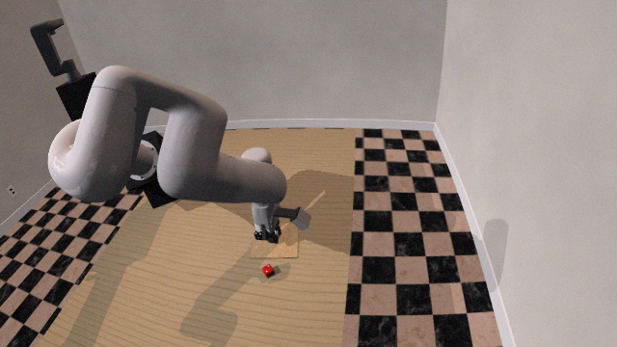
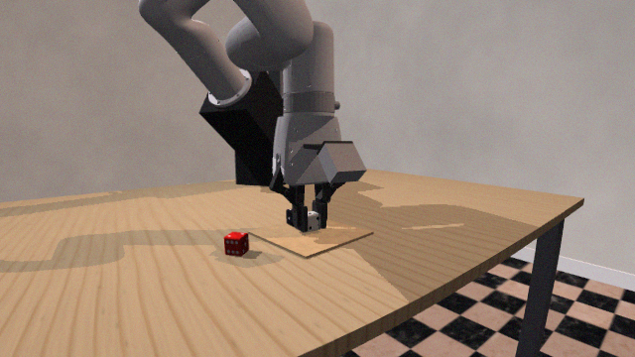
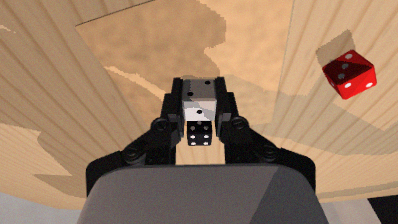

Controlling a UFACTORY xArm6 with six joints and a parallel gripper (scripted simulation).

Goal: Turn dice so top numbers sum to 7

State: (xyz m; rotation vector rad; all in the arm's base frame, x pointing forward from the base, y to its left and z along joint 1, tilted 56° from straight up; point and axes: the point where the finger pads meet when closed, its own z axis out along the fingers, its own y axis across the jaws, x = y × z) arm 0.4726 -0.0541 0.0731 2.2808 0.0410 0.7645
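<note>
Right now my hand is 1 cm above the white die. From my hand the other things lie so: tan mat (3 cm below); red die (12 cm to the right, 2 cm below, 1 cm behind); black die (5 cm behind, 1 cm to the left, 1 cm below).
</note>
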